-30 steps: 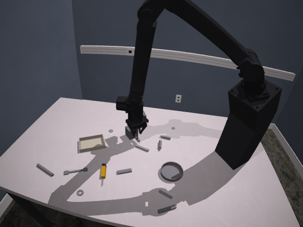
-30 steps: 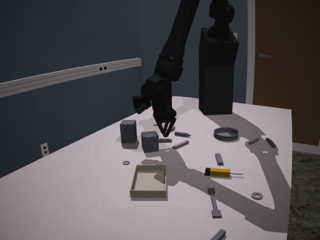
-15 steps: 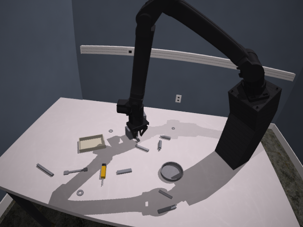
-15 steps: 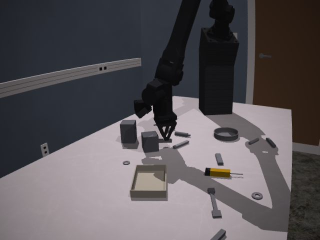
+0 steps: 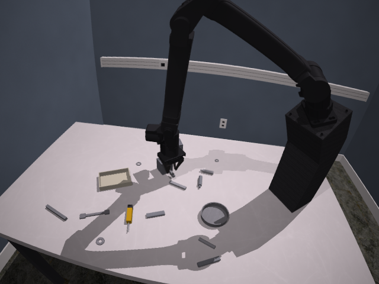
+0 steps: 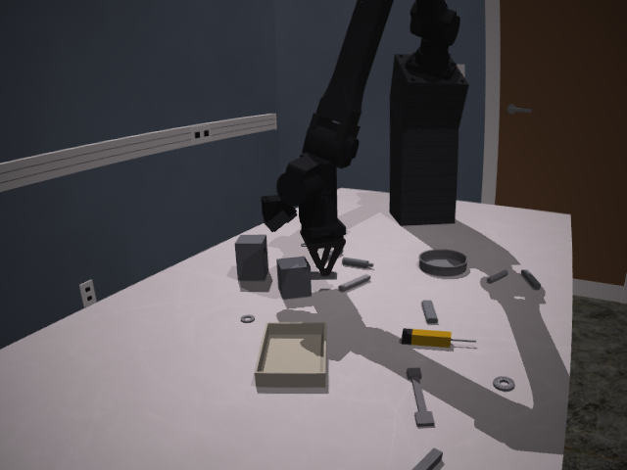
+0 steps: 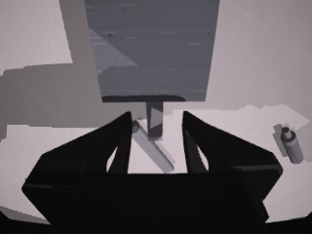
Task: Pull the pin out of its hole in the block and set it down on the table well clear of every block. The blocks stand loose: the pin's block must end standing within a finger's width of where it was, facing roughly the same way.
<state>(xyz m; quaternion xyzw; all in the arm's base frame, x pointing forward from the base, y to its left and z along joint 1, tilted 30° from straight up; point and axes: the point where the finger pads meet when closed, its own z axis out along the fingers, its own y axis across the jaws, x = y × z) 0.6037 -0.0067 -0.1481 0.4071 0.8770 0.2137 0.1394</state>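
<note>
The grey pin is 1 cm to the right of my hand, 1 cm below it and 1 cm ahead of it. From my hand the other things lie so: taller grey block (15 cm to the right, 1 cm ahead); then beige tray (23 cm ahead, 9 cm to the left, 4 cm below); then grey bar (5 cm to the left, 4 cm below, 4 cm behind).
</note>
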